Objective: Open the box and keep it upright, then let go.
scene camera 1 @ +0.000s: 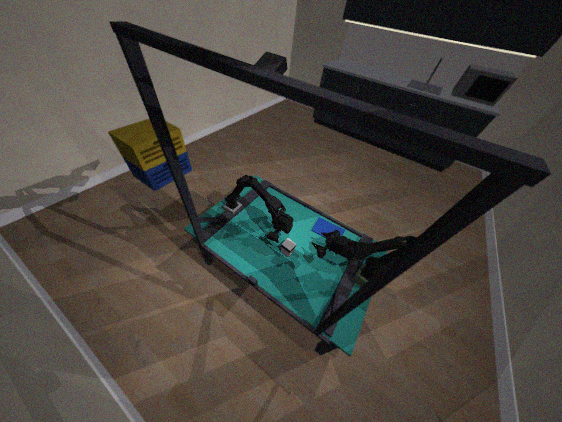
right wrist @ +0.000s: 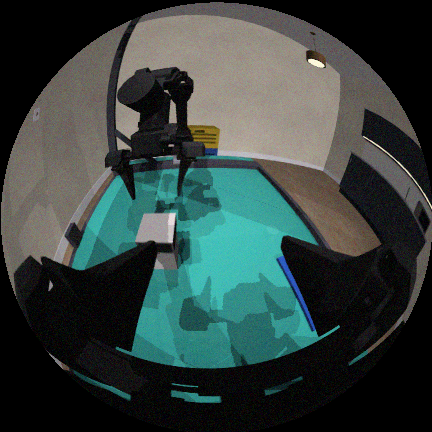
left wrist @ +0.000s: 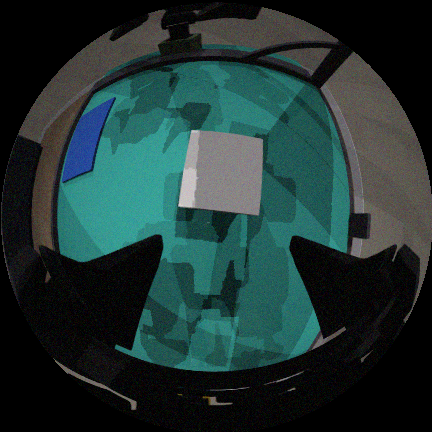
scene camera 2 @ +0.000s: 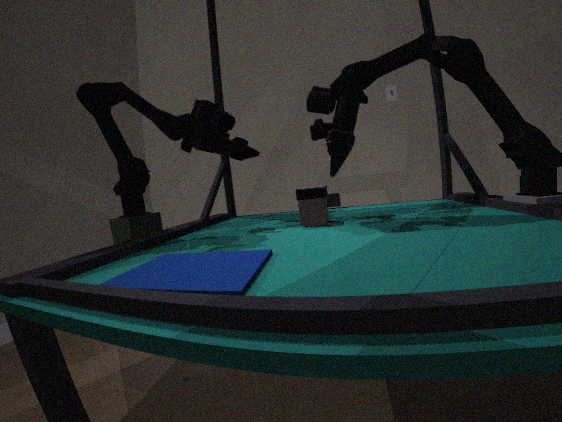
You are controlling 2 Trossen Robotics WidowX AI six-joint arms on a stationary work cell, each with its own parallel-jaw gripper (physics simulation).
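Frame: origin at the left arm's base, x ahead, y left, z up, level; millimetres.
Seen in the pictures: left gripper, fingertip midpoint: (scene camera 1: 281, 237) (right wrist: 155, 196) (left wrist: 229, 242) (scene camera 2: 332, 176); right gripper, fingertip midpoint: (scene camera 1: 316, 238) (right wrist: 219, 245) (scene camera 2: 250, 150); left arm's base, origin of the base link: (scene camera 1: 232, 205) (scene camera 2: 538, 194); right arm's base, origin of the base link: (scene camera 1: 367, 274) (left wrist: 179, 36) (scene camera 2: 134, 215).
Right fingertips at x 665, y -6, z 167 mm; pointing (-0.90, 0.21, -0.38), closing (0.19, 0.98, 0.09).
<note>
Offsets run from my right fingertips to a thing's middle. Level surfaces: height alone.
A small pale grey box @[133 mm back, 68 mm right, 120 mm down] (scene camera 1: 288, 245) (scene camera 2: 313, 213) (left wrist: 225, 172) (right wrist: 157, 226) stands upright on the teal table top, its lid down; a dark band runs around the lid in scene camera 2. My left gripper (scene camera 1: 280, 233) (scene camera 2: 333, 174) (left wrist: 229, 242) (right wrist: 155, 196) is open and empty, pointing down a little above and beside the box. My right gripper (scene camera 1: 319, 240) (scene camera 2: 257, 153) (right wrist: 219, 245) is open and empty, held above the table on the other side of the box and apart from it. In the right wrist view its left-hand finger covers part of the box.
A flat blue panel @[25 mm ahead, 263 mm left, 197 mm down] (scene camera 1: 321, 225) (scene camera 2: 190, 272) (left wrist: 90, 142) (right wrist: 296, 295) lies on the teal table @[201 mm down] (scene camera 1: 240, 255) (scene camera 2: 340, 270). A dark raised frame (scene camera 2: 310, 310) runs along the table's edges. Dark posts and a top beam (scene camera 1: 210, 60) stand around the table. Arm shadows fall across the table.
</note>
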